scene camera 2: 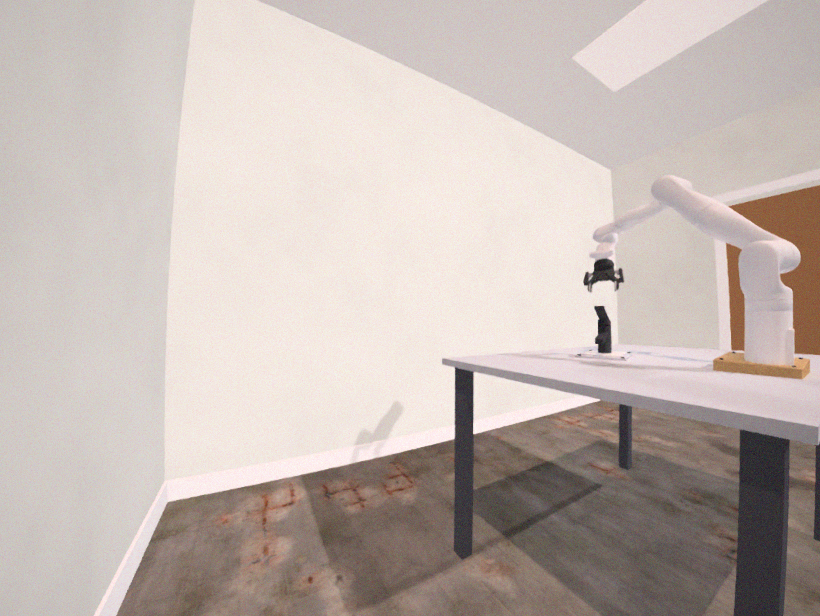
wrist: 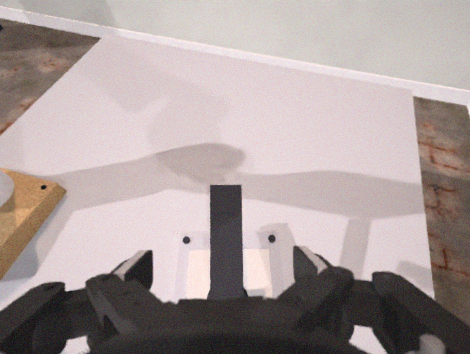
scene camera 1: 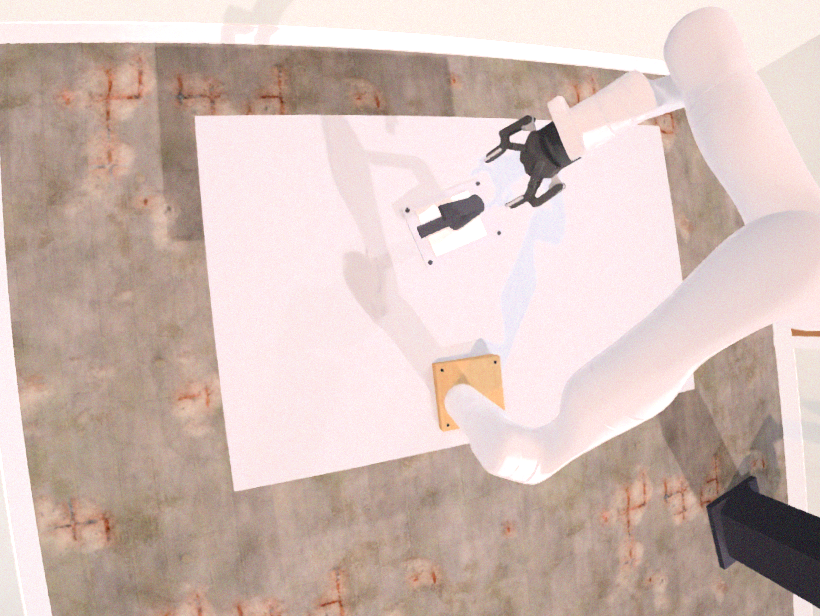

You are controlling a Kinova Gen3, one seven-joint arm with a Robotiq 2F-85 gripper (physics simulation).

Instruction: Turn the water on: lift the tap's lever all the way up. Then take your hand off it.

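Frame: origin at the arm's base, x back, y right, z up, level; centimetres.
Seen in the pictures: gripper, fingertip midpoint: (scene camera 2: pixel 602 290) (wrist: pixel 223 263) (scene camera 1: pixel 496 183); arm's base at its link origin: (scene camera 2: pixel 767 361) (scene camera 1: pixel 461 401).
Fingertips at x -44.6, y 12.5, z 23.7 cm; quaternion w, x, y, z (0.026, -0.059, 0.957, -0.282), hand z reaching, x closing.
Observation:
Pixels of each thing's top centre, then the offset from my fingertips to it. "spot": a spot on its surface instead.
- black tap at a spot on its surface: (wrist: pixel 226 240) (scene camera 1: pixel 461 207) spot: dx +0.5, dy -4.1, dz -8.8 cm
- white mounting plate at a spot on its surface: (wrist: pixel 200 272) spot: dx +5.1, dy -3.6, dz -25.5 cm
A black tap (scene camera 1: pixel 464 210) (scene camera 2: pixel 603 334) (wrist: pixel 226 240) stands on a white mounting plate (scene camera 1: pixel 457 245) (wrist: pixel 200 272) with dark bolts. In scene camera 2 its lever (scene camera 2: pixel 601 312) slants steeply up from the top of the body. A bar of the tap points to the lower left in scene camera 1. My gripper (scene camera 1: pixel 501 180) (scene camera 2: pixel 603 287) (wrist: pixel 223 263) is open and empty, with its fingers pointing down. It is above the tap, with a gap between the fingertips and the lever in scene camera 2. The lower tap is partly hidden by the gripper in the wrist view.
The white table (scene camera 1: pixel 298 397) (scene camera 2: pixel 629 397) (wrist: pixel 325 125) carries the tap. The arm's wooden base block (scene camera 1: pixel 480 371) (scene camera 2: pixel 729 364) (wrist: pixel 30 205) stands on the same table. The arm's shadow crosses the table. A black post (scene camera 1: pixel 762 537) stands at the lower right of scene camera 1.

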